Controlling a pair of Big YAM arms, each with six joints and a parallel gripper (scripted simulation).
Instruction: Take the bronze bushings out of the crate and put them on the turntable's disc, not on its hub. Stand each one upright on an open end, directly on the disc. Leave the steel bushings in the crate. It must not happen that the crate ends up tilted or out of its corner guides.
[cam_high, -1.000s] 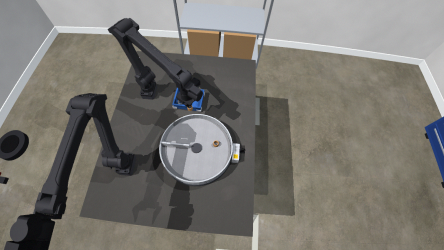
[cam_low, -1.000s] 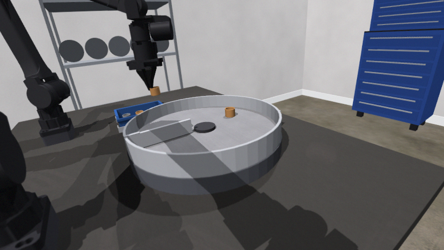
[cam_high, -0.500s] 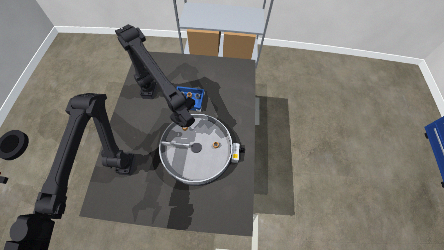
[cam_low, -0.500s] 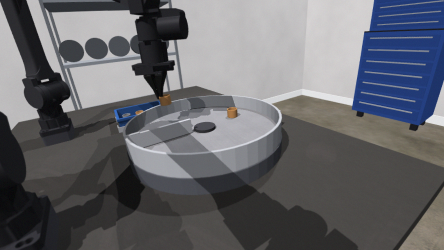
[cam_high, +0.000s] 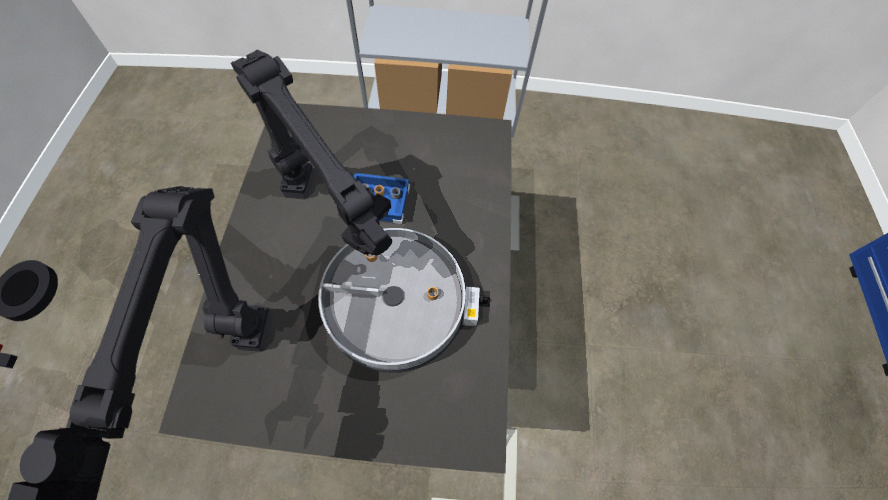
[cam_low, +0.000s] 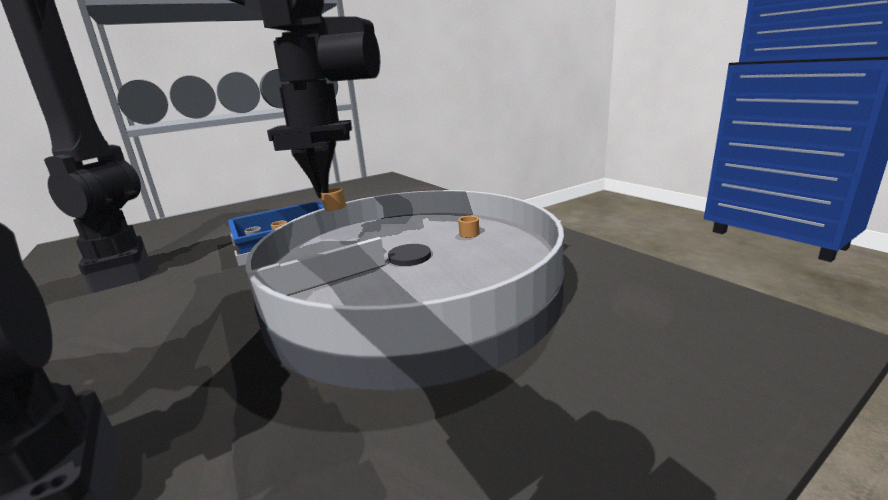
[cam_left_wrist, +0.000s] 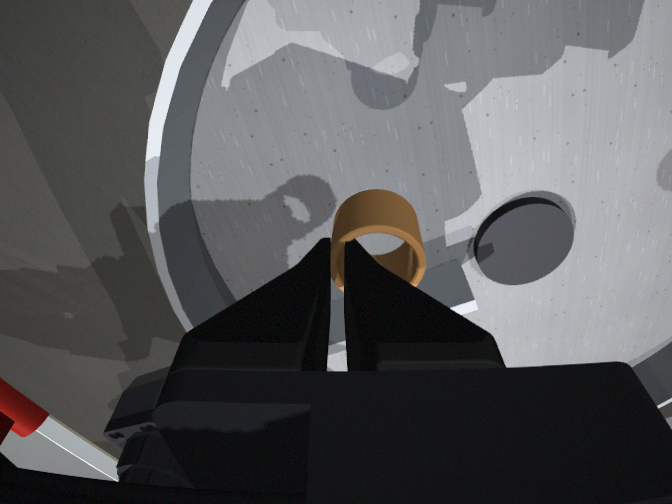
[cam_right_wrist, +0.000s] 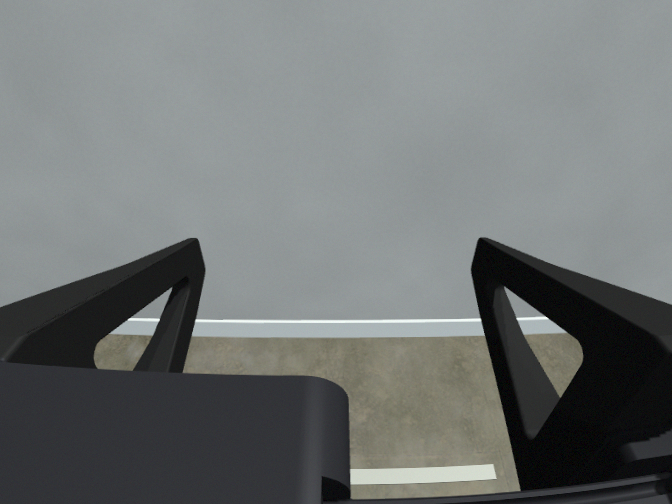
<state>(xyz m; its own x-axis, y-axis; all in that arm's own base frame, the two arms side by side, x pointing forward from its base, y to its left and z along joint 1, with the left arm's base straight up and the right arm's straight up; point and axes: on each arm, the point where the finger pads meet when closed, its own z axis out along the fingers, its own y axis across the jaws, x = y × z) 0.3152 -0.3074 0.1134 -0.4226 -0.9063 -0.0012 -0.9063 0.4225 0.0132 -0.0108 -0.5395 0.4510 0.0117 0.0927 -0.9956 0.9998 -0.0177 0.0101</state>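
Note:
The blue crate is 3 cm behind my left hand, 26 cm to the left of it and 12 cm below it. Round my left hand: turntable disc 8 cm ahead, 9 cm to the right, 10 cm below.

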